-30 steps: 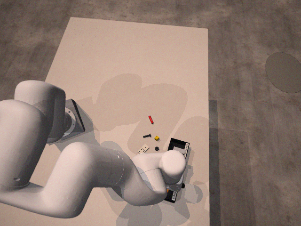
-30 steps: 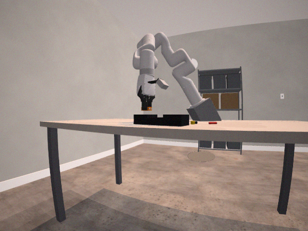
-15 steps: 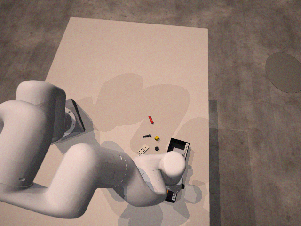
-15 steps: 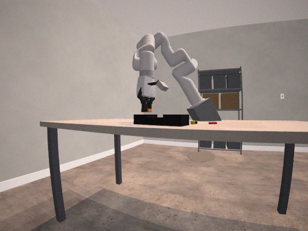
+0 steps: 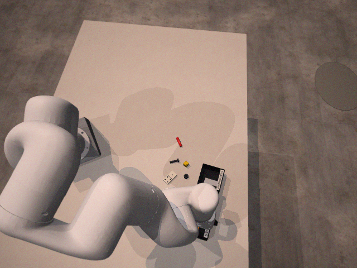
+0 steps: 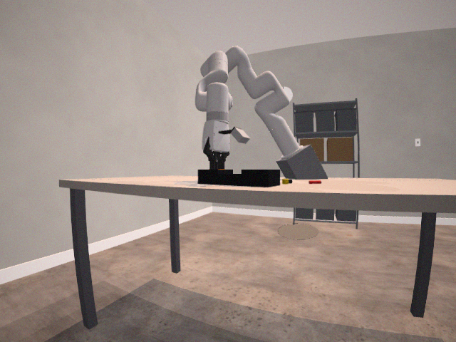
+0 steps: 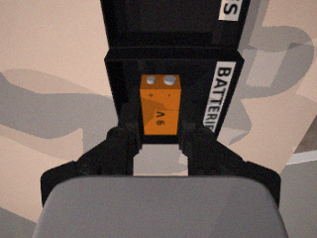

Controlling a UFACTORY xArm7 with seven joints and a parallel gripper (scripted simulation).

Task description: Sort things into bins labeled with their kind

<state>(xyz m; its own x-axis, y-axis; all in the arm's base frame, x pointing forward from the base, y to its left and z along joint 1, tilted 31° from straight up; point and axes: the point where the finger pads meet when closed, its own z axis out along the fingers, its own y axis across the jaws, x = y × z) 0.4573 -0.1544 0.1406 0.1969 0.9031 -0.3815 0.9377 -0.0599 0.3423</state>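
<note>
The red stick lies 90 mm behind my hand, 310 mm to the left of it and 50 mm below it. Round my hand: orange battery 10 mm to the left, 10 mm below; white domino 110 mm behind, 160 mm to the left, 50 mm below; black nut 50 mm behind, 170 mm to the left, 50 mm below.
</note>
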